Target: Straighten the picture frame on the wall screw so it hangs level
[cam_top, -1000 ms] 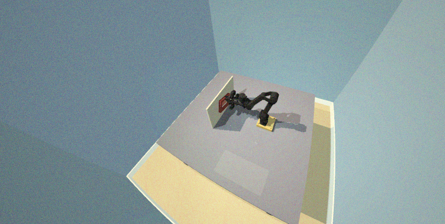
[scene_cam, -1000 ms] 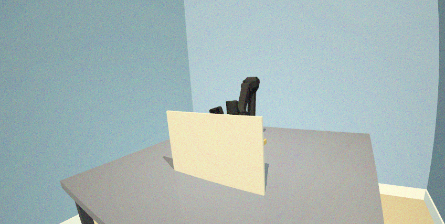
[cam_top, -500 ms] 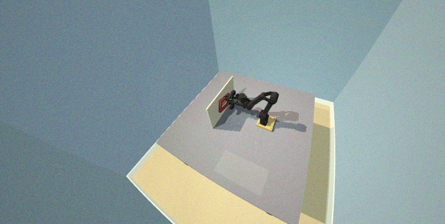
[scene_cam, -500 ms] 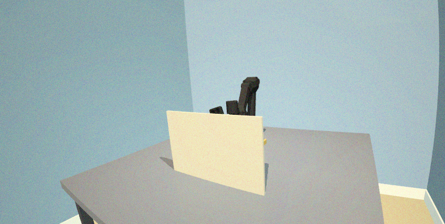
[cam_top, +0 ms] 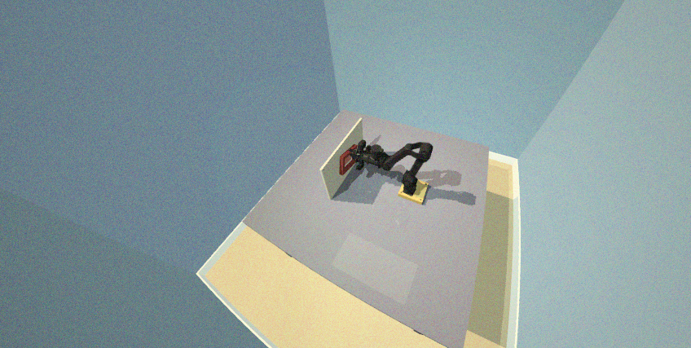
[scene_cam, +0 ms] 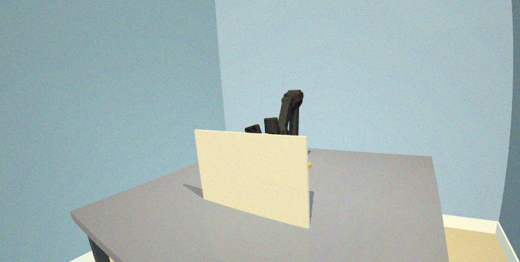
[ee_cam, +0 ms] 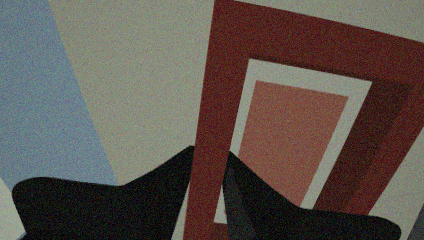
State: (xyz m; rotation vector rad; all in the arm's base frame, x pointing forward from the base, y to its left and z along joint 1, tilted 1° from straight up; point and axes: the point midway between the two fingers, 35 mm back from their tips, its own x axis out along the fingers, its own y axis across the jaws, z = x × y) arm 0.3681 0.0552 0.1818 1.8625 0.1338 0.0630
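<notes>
The dark red picture frame is 50 mm below my gripper tip and 20 mm to the left of it. From my gripper tip the other things lie so: cream wall panel 60 mm below, 20 mm ahead, 10 mm to the left.
</notes>
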